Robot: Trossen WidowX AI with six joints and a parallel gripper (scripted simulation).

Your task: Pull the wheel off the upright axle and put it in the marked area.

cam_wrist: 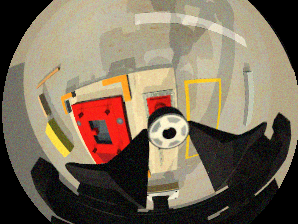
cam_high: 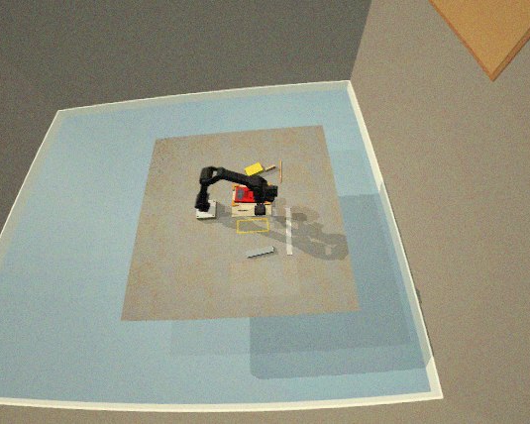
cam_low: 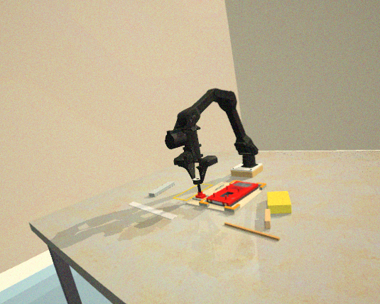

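The dark axle is 4 cm below my gripper tip. From my gripper tip the other things lie so: short wooden piece 2 cm ahead, 32 cm to the left, 7 cm below; pale wheel right at my gripper tip; yellow block 9 cm behind, 30 cm to the left, 6 cm below.
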